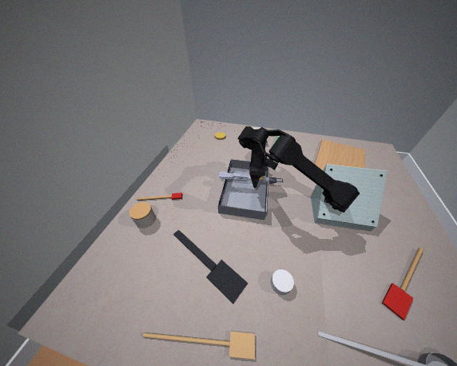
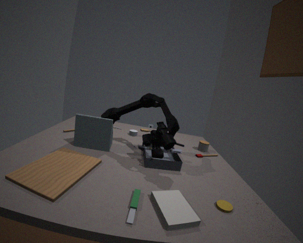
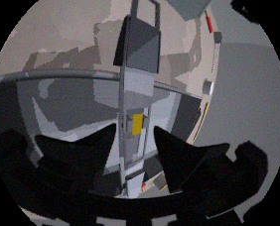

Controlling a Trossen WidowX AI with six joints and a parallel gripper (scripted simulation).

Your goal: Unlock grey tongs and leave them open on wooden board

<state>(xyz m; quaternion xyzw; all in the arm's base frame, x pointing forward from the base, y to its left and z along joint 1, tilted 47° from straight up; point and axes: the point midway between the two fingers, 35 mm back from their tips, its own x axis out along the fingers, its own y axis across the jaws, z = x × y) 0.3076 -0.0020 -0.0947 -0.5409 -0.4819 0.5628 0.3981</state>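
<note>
The grey roasting tin lies 4 cm ahead of my gripper tip and 1 cm to the left of it. The rest, counted from my gripper tip: white block (46 cm to the right, 6 cm ahead, 2 cm below); black turner (37 cm to the left, 10 cm ahead, 3 cm below); green-handled tool (47 cm to the right, 9 cm behind, 2 cm below).
</note>
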